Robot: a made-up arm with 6 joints. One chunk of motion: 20 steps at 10 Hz.
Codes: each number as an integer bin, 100 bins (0 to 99) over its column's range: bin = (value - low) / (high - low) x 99, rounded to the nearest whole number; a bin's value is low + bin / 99 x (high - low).
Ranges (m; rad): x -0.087..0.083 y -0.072..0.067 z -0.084..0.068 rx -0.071..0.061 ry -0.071..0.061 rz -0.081..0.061
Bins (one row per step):
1: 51 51 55 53 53 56
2: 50 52 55 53 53 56
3: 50 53 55 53 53 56
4: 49 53 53 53 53 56
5: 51 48 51 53 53 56
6: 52 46 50 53 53 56
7: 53 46 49 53 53 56
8: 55 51 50 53 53 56
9: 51 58 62 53 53 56
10: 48 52 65 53 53 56
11: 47 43 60 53 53 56
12: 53 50 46 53 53 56
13: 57 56 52 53 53 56
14: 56 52 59 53 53 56
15: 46 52 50 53 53 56
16: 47 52 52 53 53 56
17: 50 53 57 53 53 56
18: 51 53 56 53 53 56
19: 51 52 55 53 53 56
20: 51 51 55 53 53 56
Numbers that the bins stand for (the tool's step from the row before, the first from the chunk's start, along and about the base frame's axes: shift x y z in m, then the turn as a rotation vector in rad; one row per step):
1: 0.00058 -0.00039 0.00044 -0.00033 -0.00033 -0.00068
2: -0.00114 0.00101 0.00044 -0.00033 -0.00033 -0.00068
3: -0.00114 0.00241 0.00044 -0.00033 -0.00033 -0.00068
4: -0.00286 0.00241 -0.00263 -0.00033 -0.00033 -0.00068
5: 0.00058 -0.00461 -0.00570 -0.00033 -0.00033 -0.00068
6: 0.00229 -0.00741 -0.00723 -0.00033 -0.00033 -0.00068
7: 0.00401 -0.00741 -0.00877 -0.00033 -0.00033 -0.00068
8: 0.00744 -0.00039 -0.00723 -0.00033 -0.00033 -0.00068
9: 0.00058 0.00943 0.01119 -0.00033 -0.00033 -0.00068
10: -0.00458 0.00101 0.01580 -0.00033 -0.00033 -0.00068
11: -0.00629 -0.01163 0.00812 -0.00033 -0.00033 -0.00068
12: 0.00401 -0.00180 -0.01337 -0.00033 -0.00033 -0.00068
13: 0.01088 0.00663 -0.00416 -0.00033 -0.00033 -0.00068
14: 0.00916 0.00101 0.00659 -0.00033 -0.00033 -0.00068
15: -0.00801 0.00101 -0.00723 -0.00033 -0.00033 -0.00068
16: -0.00629 0.00101 -0.00416 -0.00033 -0.00033 -0.00068
17: -0.00114 0.00241 0.00352 -0.00033 -0.00033 -0.00068
18: 0.00058 0.00241 0.00198 -0.00033 -0.00033 -0.00068
19: 0.00058 0.00101 0.00044 -0.00033 -0.00033 -0.00068
20: 0.00058 -0.00039 0.00044 -0.00033 -0.00033 -0.00068

